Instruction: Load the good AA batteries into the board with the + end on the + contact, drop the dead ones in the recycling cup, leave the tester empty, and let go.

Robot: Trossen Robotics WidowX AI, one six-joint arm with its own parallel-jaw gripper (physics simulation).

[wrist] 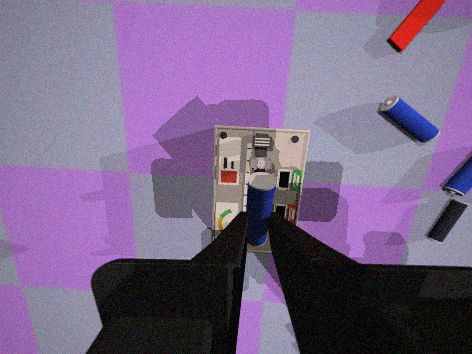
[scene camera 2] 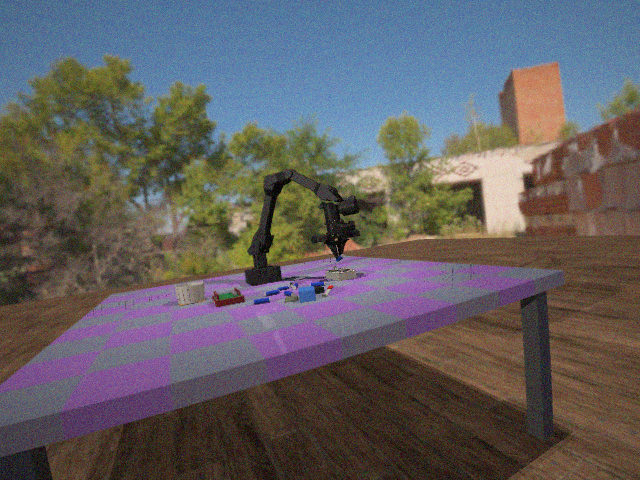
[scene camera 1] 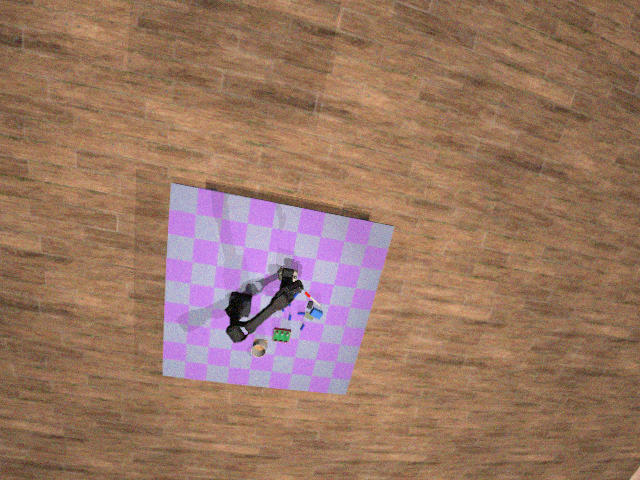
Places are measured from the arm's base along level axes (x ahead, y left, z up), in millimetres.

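Pixels of known places: gripper, fingertip midpoint: (wrist: 257,218) (scene camera 2: 339,258) (scene camera 1: 288,278); arm's base, origin of the base link: (scene camera 2: 261,267) (scene camera 1: 237,306).
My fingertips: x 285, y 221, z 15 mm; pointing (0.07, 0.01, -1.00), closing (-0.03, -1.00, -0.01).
Ahead of a thing's pixels: the offset from my fingertips to its top centre. Level surfaces: height alone.
My gripper (scene camera 2: 338,255) (wrist: 257,218) is shut on a blue battery @[19 mm up, 5 mm ahead, 0 mm left] (scene camera 2: 339,258) (wrist: 260,200) and holds it above the tester @[31 mm down, 1 mm back, 3 mm right] (scene camera 2: 341,275) (wrist: 229,193). In the wrist view the battery lies lengthwise over the tester's channel, its flat-looking grey end toward the top contact. The green board with dark red ends @[36 mm down, 2 mm ahead, 433 mm right] (scene camera 1: 281,334) (scene camera 2: 227,297) stands beside the pale recycling cup @[14 mm down, 135 mm back, 531 mm right] (scene camera 1: 258,347) (scene camera 2: 190,292); the cup's contents are unclear. Loose blue batteries lie on the table, among them one battery @[60 mm down, 132 mm ahead, 360 mm right] (scene camera 1: 302,326) (scene camera 2: 262,300) near the board and another battery @[60 mm down, 60 mm ahead, 134 mm right] (wrist: 410,120) right of the tester.
A blue block @[44 mm down, 207 mm ahead, 247 mm right] (scene camera 1: 316,313) (scene camera 2: 307,295) stands near the loose batteries. A red bar @[66 mm down, 174 mm ahead, 159 mm right] (scene camera 1: 307,295) (scene camera 2: 329,287) (wrist: 417,22) and a small black piece (scene camera 1: 310,304) (wrist: 447,220) lie to the tester's right in the wrist view. The arm hides part of the checkered table @[74 mm down] (scene camera 1: 206,351) (scene camera 2: 217,361).
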